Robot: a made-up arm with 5 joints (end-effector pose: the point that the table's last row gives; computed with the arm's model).
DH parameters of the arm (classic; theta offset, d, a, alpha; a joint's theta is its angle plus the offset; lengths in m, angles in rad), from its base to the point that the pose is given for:
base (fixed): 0 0 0.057 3.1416
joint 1: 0 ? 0.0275 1.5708
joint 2: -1.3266 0 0.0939 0
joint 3: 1.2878 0 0.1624 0
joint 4: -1.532 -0.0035 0 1.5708
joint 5: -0.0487 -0.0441 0 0
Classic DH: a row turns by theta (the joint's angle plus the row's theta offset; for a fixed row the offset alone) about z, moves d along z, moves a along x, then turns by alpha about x.
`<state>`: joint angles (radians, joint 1 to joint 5).
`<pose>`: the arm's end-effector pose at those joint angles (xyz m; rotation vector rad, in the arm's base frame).
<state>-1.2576 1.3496 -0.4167 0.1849 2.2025</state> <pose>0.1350 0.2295 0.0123 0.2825 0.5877 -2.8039</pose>
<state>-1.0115 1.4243 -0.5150 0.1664 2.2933</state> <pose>0.1908 0.2071 0.0086 0.4300 0.6068 -2.9379</pose>
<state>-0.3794 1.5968 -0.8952 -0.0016 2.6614</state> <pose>0.3181 0.1004 0.0273 -1.1420 -0.5575 2.7242</pose>
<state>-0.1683 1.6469 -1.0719 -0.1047 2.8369</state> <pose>0.3490 0.0461 0.0482 -1.5122 -0.4037 2.5404</pose>
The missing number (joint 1, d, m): -0.1807
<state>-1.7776 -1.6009 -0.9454 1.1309 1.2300</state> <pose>0.1005 -0.1904 0.3300 0.9159 -2.9805 0.2417</pose>
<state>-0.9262 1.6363 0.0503 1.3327 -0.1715</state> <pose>0.0963 0.0464 -0.0152 -0.7995 1.2387 0.5762</pose>
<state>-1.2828 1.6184 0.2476 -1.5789 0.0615</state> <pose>0.0940 0.1127 -0.0159 0.8104 -1.0999 1.1030</pose>
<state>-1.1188 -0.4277 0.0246 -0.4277 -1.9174</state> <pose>0.1418 0.1666 0.3750 2.4380 -0.0691 -0.3889</pose>
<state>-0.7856 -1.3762 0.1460 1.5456 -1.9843</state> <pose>0.0826 0.0206 0.3620 1.3132 -0.2139 -1.0709</pose>
